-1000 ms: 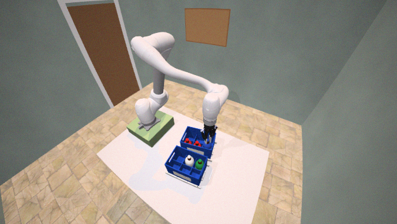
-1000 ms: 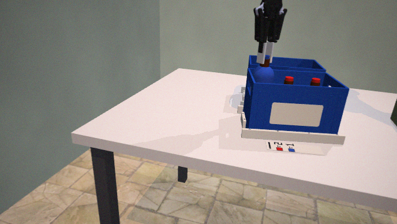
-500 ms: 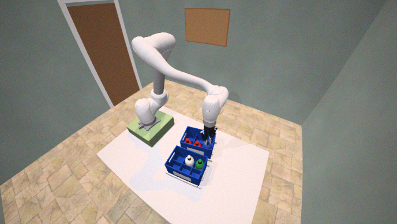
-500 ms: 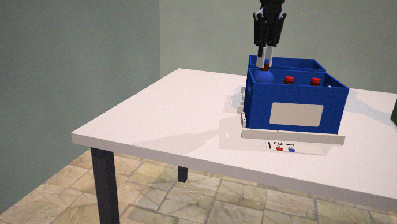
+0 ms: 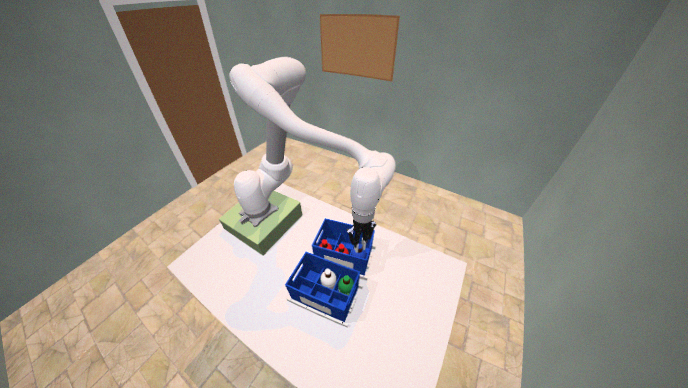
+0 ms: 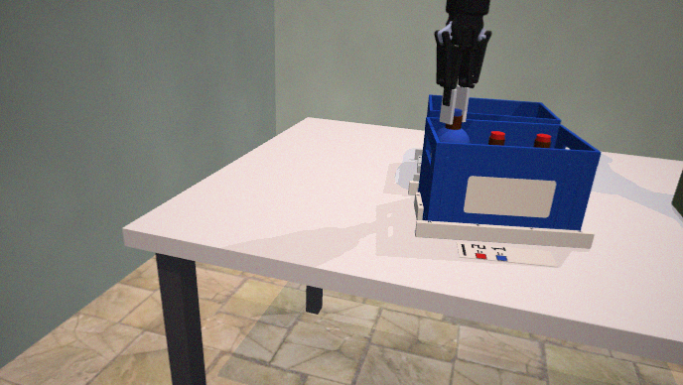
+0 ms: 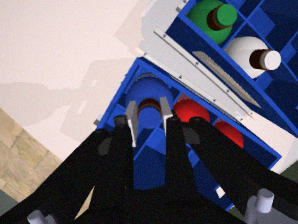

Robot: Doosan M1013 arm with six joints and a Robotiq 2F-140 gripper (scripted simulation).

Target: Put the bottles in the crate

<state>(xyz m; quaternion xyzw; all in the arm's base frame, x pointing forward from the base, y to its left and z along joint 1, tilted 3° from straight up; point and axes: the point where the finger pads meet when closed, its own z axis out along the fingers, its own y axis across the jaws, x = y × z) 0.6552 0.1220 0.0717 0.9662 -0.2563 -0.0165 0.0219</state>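
The blue bottle lies 80 mm below my hand. From my hand the other things lie so: white bottle 50 mm behind, 170 mm to the right, 120 mm below; then red bottle 90 mm behind, 30 mm to the right, 120 mm below; then green-label bottle 40 mm ahead, 150 mm to the right, 120 mm below.
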